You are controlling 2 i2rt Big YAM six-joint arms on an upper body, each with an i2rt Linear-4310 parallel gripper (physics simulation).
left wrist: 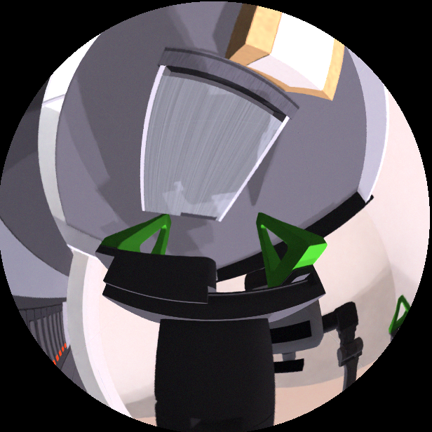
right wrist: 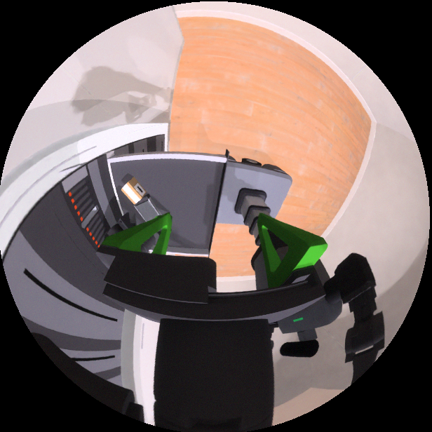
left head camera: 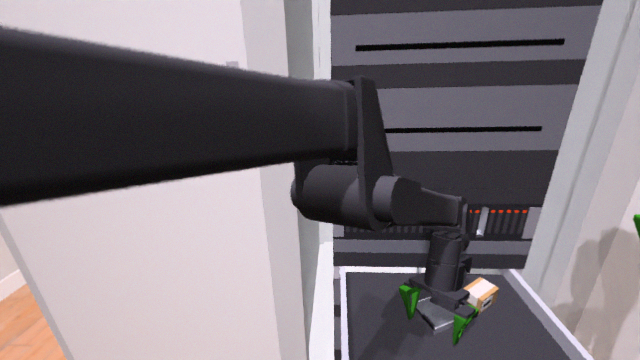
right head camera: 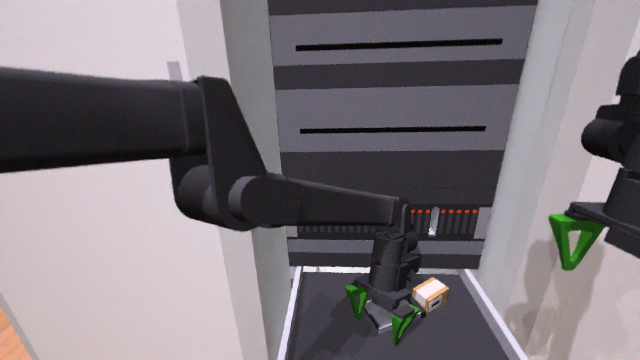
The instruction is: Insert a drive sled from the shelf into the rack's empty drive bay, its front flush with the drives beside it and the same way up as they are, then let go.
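Frame: origin at the left arm's base, x left, y back, z up, level; metres.
Seen in the pictures: left gripper, between the fingertips: (left head camera: 431, 330) (right head camera: 376, 330); right gripper, between the fingertips: (right head camera: 604, 294).
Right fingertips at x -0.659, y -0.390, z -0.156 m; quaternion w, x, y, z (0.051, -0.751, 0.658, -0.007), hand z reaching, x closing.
Observation:
A point is followed by its place in that frame.
A flat silver drive sled (left head camera: 436, 320) @(x -0.430, y -0.558, z -0.396 m) (right head camera: 381, 320) @(x -0.429, y -0.558, z -0.396 m) (left wrist: 210, 150) (right wrist: 148, 209) lies on the dark shelf (left head camera: 520, 330) @(x -0.604, y -0.552, z -0.411 m) (right head camera: 465, 330) @(x -0.604, y -0.552, z -0.411 m) (left wrist: 320, 150) (right wrist: 195, 200), its dark end strip toward the box. My left gripper (left head camera: 433, 330) @(x -0.415, y -0.539, z -0.403 m) (right head camera: 377, 331) @(x -0.415, y -0.539, z -0.403 m) (left wrist: 213, 217) is open over the sled; in the left wrist view the sled's near edge lies just beyond the fingertips, and nothing is held. My right gripper (right wrist: 214, 217) is open and empty, off to the right of the shelf. The empty bay (left head camera: 482, 221) @(x -0.575, y -0.721, z -0.246 m) (right head camera: 434, 221) (right wrist: 90, 216) is a pale slot in the row of dark drives with orange-red marks. My left arm hides part of that row.
A small tan and white box (left head camera: 481, 295) @(x -0.542, y -0.607, z -0.371 m) (right head camera: 430, 295) @(x -0.544, y -0.608, z -0.372 m) (left wrist: 305, 55) (right wrist: 134, 190) stands close to the sled's dark end. Pale raised rims edge the shelf. The rack (left head camera: 450, 105) @(x -0.451, y -0.701, z 0.035 m) (right head camera: 400, 105) @(x -0.465, y -0.702, z 0.035 m) rises behind it. A white panel (left head camera: 150, 275) @(x 0.291, y -0.682, z -0.399 m) (right head camera: 125, 250) @(x 0.217, y -0.682, z -0.316 m) stands at the left.

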